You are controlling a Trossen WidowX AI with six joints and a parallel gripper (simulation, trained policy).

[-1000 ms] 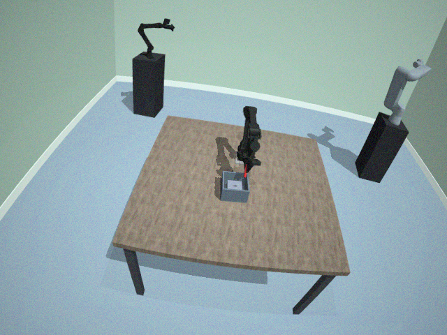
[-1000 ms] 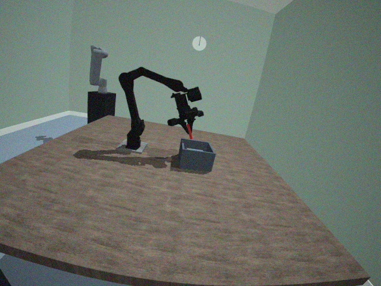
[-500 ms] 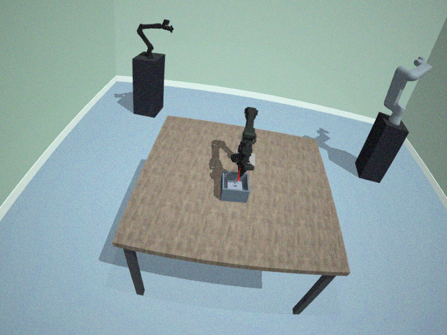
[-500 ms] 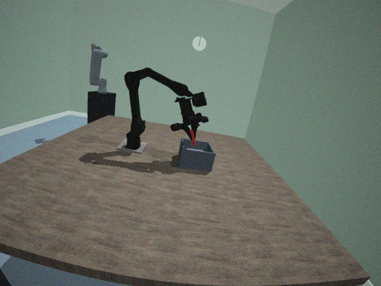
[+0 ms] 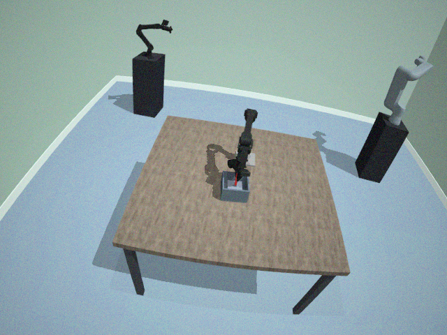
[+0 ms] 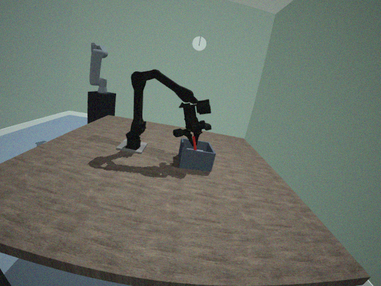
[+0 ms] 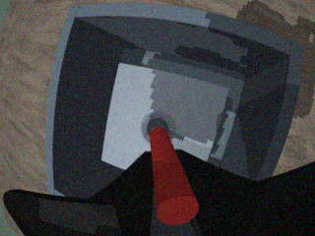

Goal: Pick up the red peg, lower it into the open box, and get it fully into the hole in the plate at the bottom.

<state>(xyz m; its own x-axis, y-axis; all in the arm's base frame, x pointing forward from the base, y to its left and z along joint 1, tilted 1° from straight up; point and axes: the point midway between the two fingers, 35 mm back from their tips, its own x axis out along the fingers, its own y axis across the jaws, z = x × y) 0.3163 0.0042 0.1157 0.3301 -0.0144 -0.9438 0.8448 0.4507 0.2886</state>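
The red peg is 1 cm above my gripper tip. From my gripper tip the other things lie so: grey-blue box 6 cm below, 1 cm to the right, 1 cm ahead; light grey plate 4 cm below, 1 cm to the right, 1 cm ahead.
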